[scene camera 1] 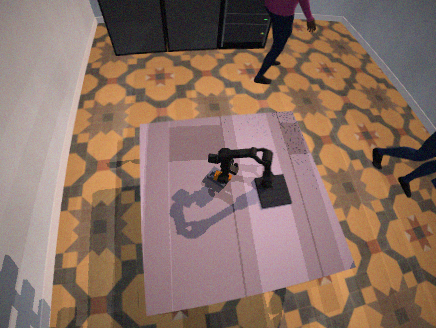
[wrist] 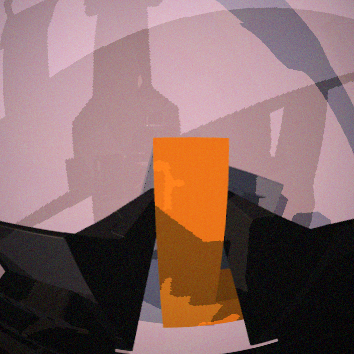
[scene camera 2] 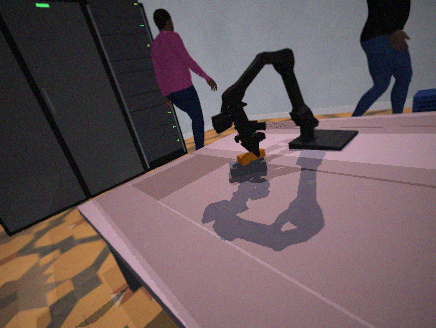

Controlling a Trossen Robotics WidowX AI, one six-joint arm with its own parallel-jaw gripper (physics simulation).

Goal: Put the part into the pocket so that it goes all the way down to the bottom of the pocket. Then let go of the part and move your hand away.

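Frame: origin at the arm's base, x right, y up, z back, level; metres.
Seen in the pictures: gripper, fingertip midpoint: [wrist: 186, 195] [scene camera 2: 257, 156]; arm's base, link origin: [scene camera 1: 266, 184] [scene camera 2: 307, 139].
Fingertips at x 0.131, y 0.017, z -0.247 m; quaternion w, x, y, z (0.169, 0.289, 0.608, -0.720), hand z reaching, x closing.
Offsets run from my fingertips to a thing's top centre. Level surfaces: height alone.
The orange part @[dz -0.028, dx +0.005, dy +0.028 m] [scene camera 1: 218, 175] [scene camera 2: 245, 160] [wrist: 191, 175] is a long block. My gripper [scene camera 1: 225, 178] [scene camera 2: 258, 153] [wrist: 186, 195] is shut on it, with one black finger on each long side in the wrist view. The grey-blue block with the pocket @[dz -0.045, dx +0.028, dy -0.005 m] [scene camera 1: 214, 185] [scene camera 2: 248, 172] [wrist: 267, 191] sits on the table directly under the part. In scene camera 2 the part shows above the block's top, at or just over it. The pocket's opening is hidden by the part and fingers, so how deep the part sits cannot be told.
The pink table top @[dy -0.041 m] [scene camera 1: 200, 280] [scene camera 2: 320, 240] carries the arm's dark base plate [scene camera 1: 273, 192] [scene camera 2: 325, 140], to the right of the block. Shadows of the arm fall across the table. Dark cabinets [scene camera 1: 192, 25] [scene camera 2: 45, 110] and two people stand beyond the table.
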